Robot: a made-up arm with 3 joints. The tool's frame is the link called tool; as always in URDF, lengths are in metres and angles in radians.
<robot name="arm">
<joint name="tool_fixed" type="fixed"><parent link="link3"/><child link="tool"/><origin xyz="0.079 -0.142 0.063" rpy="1.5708 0 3.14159"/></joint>
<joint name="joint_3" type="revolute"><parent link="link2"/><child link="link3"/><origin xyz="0.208 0.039 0.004" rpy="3.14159 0 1.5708"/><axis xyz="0 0 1"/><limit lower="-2.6" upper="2.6"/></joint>
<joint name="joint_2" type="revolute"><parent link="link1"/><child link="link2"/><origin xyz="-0.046 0.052 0.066" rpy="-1.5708 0 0"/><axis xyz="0 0 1"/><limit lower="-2.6" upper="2.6"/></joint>
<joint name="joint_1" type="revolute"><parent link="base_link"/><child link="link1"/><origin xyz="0 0 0.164" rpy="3.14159 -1.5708 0"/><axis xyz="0 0 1"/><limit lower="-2.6" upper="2.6"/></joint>
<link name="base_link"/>
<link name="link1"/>
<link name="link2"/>
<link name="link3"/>
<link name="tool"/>
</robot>
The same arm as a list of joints. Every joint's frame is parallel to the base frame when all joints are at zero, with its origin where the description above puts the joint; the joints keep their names.
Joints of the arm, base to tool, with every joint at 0 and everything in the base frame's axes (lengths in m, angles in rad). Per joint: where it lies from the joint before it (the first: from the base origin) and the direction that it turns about. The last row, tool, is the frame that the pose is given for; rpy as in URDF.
joint_1: origin 0 0 0.164 axis +x
joint_2: origin 0.066 -0.052 -0.046 axis -y
joint_3: origin -0.039 -0.004 0.208 axis +y
tool: origin -0.079 0.063 -0.142 rpy 0 0 0
Joint limits (rad, base to tool): -2.6..2.6 -2.6..2.6 -2.6..2.6

